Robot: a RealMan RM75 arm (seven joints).
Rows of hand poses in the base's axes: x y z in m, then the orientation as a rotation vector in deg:
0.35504 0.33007 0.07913 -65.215 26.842 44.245
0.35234 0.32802 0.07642 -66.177 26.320 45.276
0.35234 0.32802 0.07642 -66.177 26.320 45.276
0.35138 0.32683 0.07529 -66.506 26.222 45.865
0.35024 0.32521 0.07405 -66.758 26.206 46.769
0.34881 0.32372 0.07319 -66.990 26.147 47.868
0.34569 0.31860 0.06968 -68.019 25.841 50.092
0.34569 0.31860 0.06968 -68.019 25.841 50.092
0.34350 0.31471 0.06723 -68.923 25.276 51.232
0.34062 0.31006 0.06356 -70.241 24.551 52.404
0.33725 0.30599 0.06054 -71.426 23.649 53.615
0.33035 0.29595 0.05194 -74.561 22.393 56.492
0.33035 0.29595 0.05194 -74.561 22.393 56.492
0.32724 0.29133 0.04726 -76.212 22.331 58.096
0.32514 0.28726 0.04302 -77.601 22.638 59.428
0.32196 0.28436 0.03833 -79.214 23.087 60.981
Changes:
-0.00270 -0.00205 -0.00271 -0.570 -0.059 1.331
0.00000 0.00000 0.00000 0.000 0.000 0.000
-0.00096 -0.00119 -0.00113 -0.216 0.164 0.602
-0.00114 -0.00162 -0.00124 -0.168 0.410 0.783
-0.00143 -0.00149 -0.00086 -0.127 0.490 0.944
-0.00312 -0.00512 -0.00351 -0.673 0.714 2.174
0.00000 0.00000 0.00000 0.000 0.000 0.000
-0.00219 -0.00389 -0.00245 -0.496 -0.014 1.414
-0.00288 -0.00465 -0.00367 -0.784 -0.216 1.644
-0.00337 -0.00407 -0.00302 -0.600 -0.266 1.704
-0.00690 -0.01004 -0.00860 -2.121 -0.136 3.753
0.00000 0.00000 0.00000 0.000 0.000 0.000
-0.00311 -0.00462 -0.00468 -1.408 0.355 1.762
-0.00210 -0.00407 -0.00424 -1.355 0.504 1.302
-0.00318 -0.00290 -0.00469 -1.619 0.641 1.472

